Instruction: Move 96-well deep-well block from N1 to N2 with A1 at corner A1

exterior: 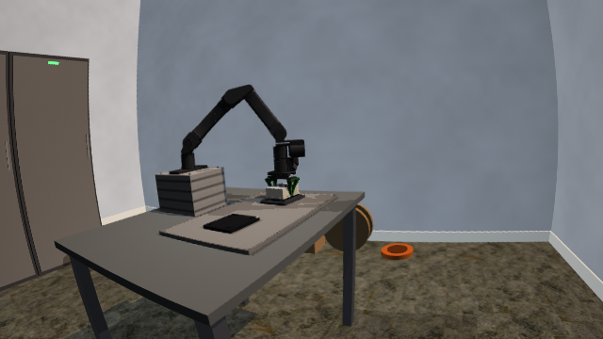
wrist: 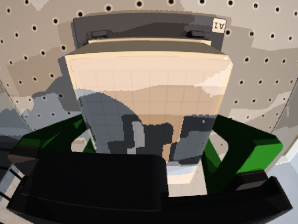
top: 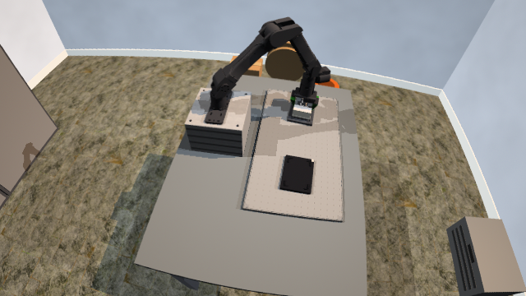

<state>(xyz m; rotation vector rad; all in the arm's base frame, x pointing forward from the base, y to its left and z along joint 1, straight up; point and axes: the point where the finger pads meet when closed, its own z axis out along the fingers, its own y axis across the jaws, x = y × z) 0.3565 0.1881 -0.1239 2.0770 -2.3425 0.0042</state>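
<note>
Now: the deep-well block 10 mm above my hand. Also, from my hand: nest N2: 20 mm below; then nest N1: 370 mm to the right, 20 mm below, 10 mm behind.
</note>
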